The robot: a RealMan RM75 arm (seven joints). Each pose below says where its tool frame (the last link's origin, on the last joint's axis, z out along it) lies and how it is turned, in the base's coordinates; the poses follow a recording.
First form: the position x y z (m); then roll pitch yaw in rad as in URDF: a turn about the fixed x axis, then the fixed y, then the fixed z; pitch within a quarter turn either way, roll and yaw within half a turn.
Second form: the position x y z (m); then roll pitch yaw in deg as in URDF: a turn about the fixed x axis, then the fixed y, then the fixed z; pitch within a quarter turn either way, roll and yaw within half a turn. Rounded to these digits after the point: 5 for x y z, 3 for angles.
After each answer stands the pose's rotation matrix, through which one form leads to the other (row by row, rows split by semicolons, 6 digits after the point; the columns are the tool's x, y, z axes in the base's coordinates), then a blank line. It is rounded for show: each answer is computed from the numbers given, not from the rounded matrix.
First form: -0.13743, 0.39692, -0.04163, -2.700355, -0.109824, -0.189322
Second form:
-0.13743, 0.39692, -0.04163, -154.719, -6.292, -10.847
0.976215 -0.124198 0.177705; -0.187059 -0.896876 0.400777; 0.109603 -0.424486 -0.898776

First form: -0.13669, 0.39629, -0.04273, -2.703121, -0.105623, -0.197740
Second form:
-0.13669, 0.39629, -0.04273, -154.877, -6.052, -11.330
0.975049 -0.133982 0.176999; -0.195359 -0.896551 0.397531; 0.105427 -0.422190 -0.900356

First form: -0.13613, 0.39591, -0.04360, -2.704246, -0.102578, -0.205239
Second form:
-0.13613, 0.39591, -0.04360, -154.942, -5.877, -11.759
0.973866 -0.142160 0.177131; -0.202730 -0.895705 0.395744; 0.102398 -0.421311 -0.901117

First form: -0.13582, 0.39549, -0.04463, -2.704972, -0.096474, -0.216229
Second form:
-0.13582, 0.39549, -0.04463, -154.983, -5.528, -12.389
0.972172 -0.154635 0.175983; -0.213550 -0.893823 0.394305; 0.096324 -0.420913 -0.901972

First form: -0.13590, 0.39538, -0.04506, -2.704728, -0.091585, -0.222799
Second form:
-0.13590, 0.39538, -0.04506, -154.969, -5.247, -12.765
0.971195 -0.162469 0.174308; -0.220034 -0.892237 0.394332; 0.091457 -0.421327 -0.902285

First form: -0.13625, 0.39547, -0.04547, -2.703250, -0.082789, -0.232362
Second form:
-0.13625, 0.39547, -0.04547, -154.885, -4.743, -13.313
0.969792 -0.174350 0.170602; -0.229488 -0.889205 0.395790; 0.082694 -0.422986 -0.902355

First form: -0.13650, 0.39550, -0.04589, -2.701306, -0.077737, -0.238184
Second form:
-0.13650, 0.39550, -0.04589, -154.773, -4.454, -13.647
0.968833 -0.181273 0.168826; -0.235226 -0.886899 0.397591; 0.077659 -0.424912 -0.901898

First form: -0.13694, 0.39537, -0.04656, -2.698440, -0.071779, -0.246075
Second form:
-0.13694, 0.39537, -0.04656, -154.609, -4.113, -14.099
0.967379 -0.190243 0.167291; -0.242972 -0.883681 0.400090; 0.071717 -0.427686 -0.901078

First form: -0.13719, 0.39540, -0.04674, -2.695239, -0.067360, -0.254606
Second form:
-0.13719, 0.39540, -0.04674, -154.426, -3.859, -14.588
0.965568 -0.199069 0.167482; -0.251293 -0.880266 0.402471; 0.067309 -0.430700 -0.899982

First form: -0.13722, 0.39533, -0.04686, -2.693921, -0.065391, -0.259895
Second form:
-0.13722, 0.39533, -0.04686, -154.350, -3.747, -14.891
0.964352 -0.204320 0.168165; -0.256430 -0.878453 0.403193; 0.065344 -0.431943 -0.899531

